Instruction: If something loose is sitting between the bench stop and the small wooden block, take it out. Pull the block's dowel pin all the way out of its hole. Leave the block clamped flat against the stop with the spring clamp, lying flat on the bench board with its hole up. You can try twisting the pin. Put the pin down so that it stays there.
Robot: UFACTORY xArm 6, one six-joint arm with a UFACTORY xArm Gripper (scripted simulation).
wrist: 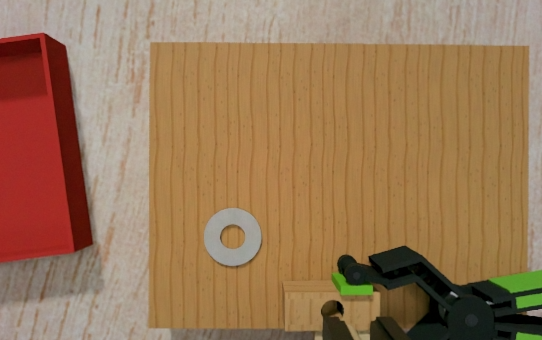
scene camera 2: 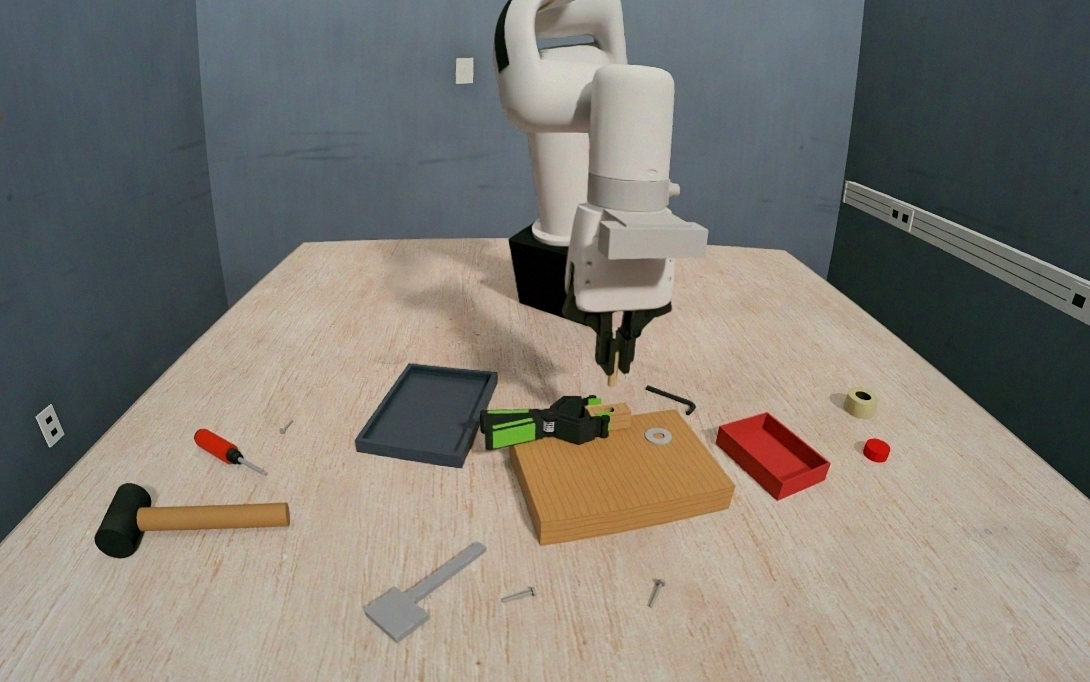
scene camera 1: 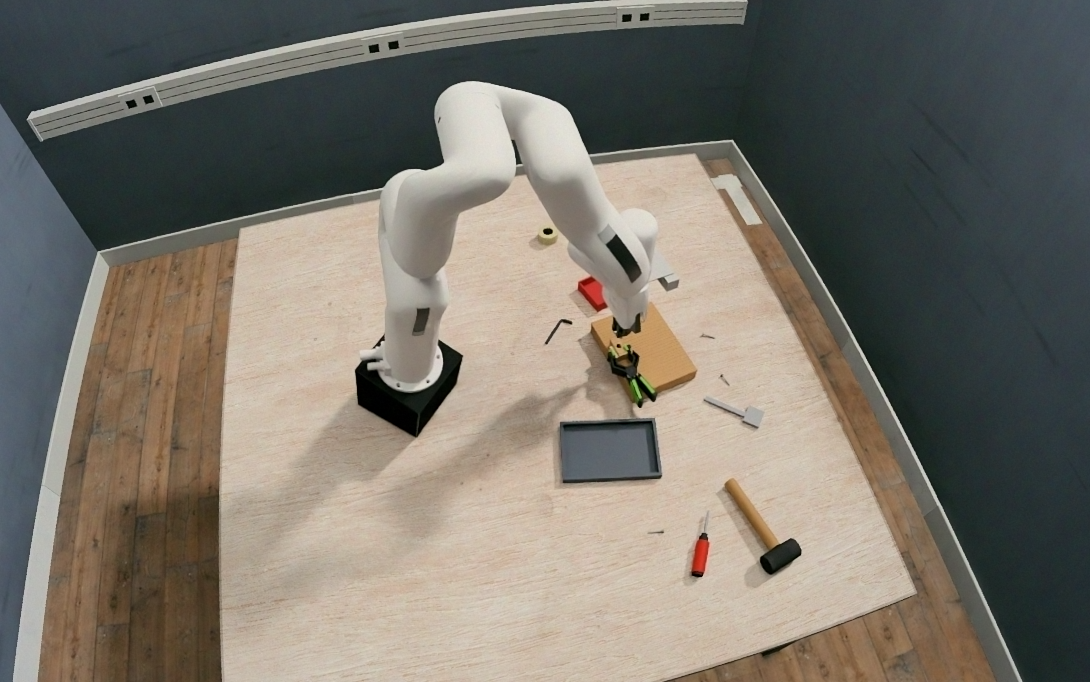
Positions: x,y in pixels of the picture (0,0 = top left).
A hammer shows in scene camera 2 (129,513) and in scene camera 1 (779,555); in the wrist view it is out of frame. A grey tray shows in scene camera 2 and in scene camera 1; in the wrist view it is out of frame. A bench stop shows in the wrist view, in scene camera 2 and in scene camera 1 (664,364). The same spot on the bench stop: (scene camera 2: 621,483) is (wrist: 362,112). One and the same spot on the grey tray: (scene camera 2: 432,408) is (scene camera 1: 604,452).
